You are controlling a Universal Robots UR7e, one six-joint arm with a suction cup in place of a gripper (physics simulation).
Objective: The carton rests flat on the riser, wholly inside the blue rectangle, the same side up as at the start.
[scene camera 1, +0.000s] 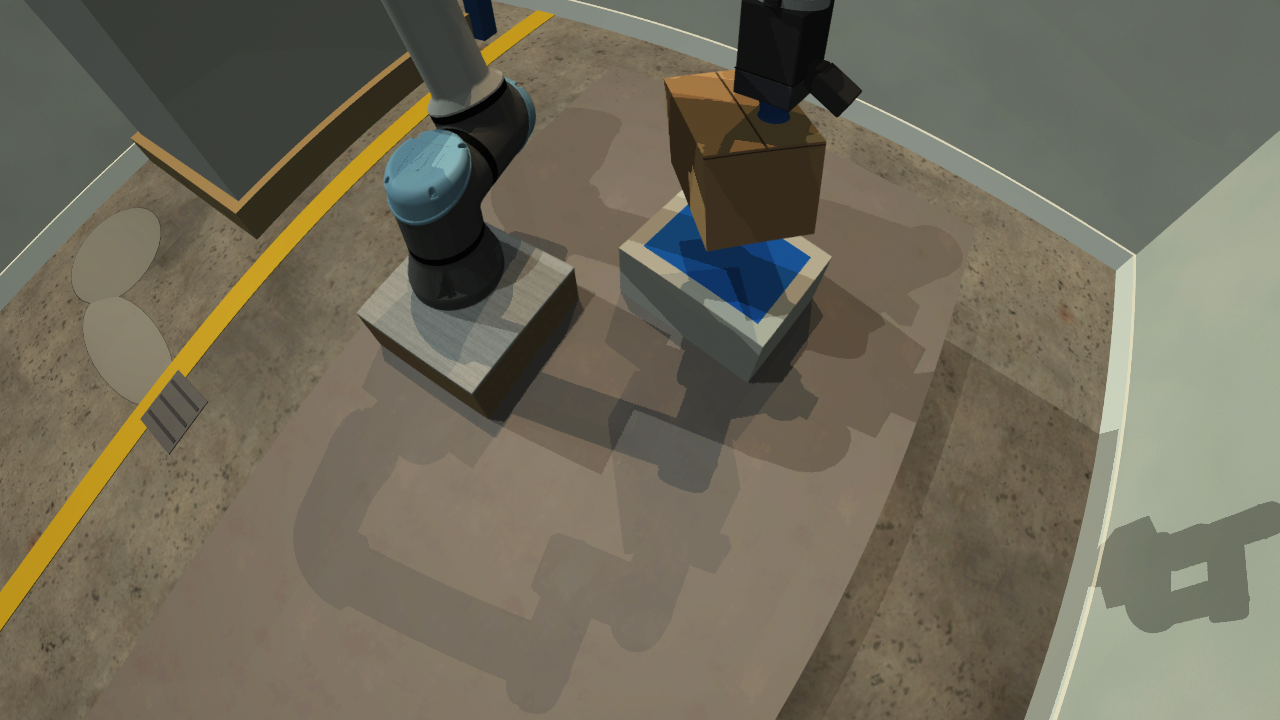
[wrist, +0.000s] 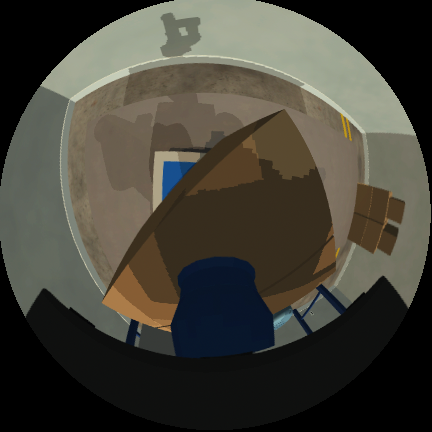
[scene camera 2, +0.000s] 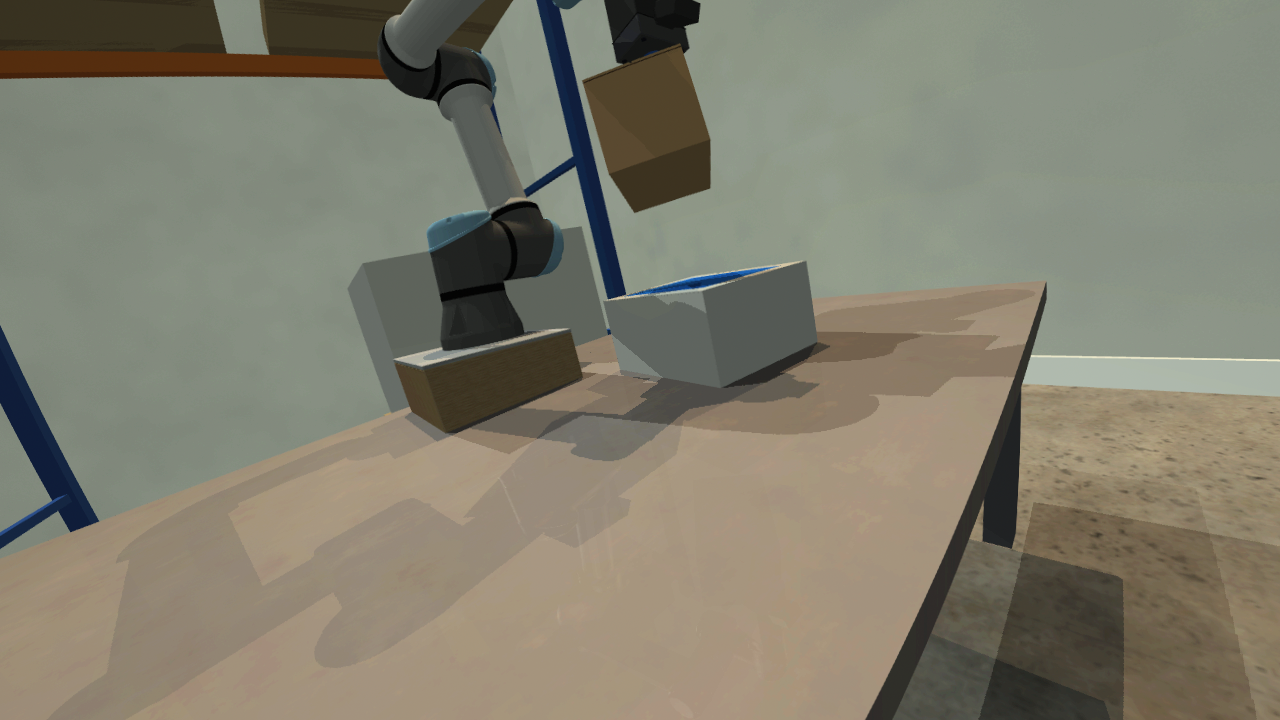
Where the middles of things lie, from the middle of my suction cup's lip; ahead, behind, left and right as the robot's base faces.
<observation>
Now: the brown carton [scene camera 1: 746,181] 3 cm behind my suction cup, 1 cm to the right of it and 8 cm below it. The rest, counted from my suction cup: grey riser [scene camera 2: 715,329] (2 cm behind, 1 cm to the left, 36 cm below).
</observation>
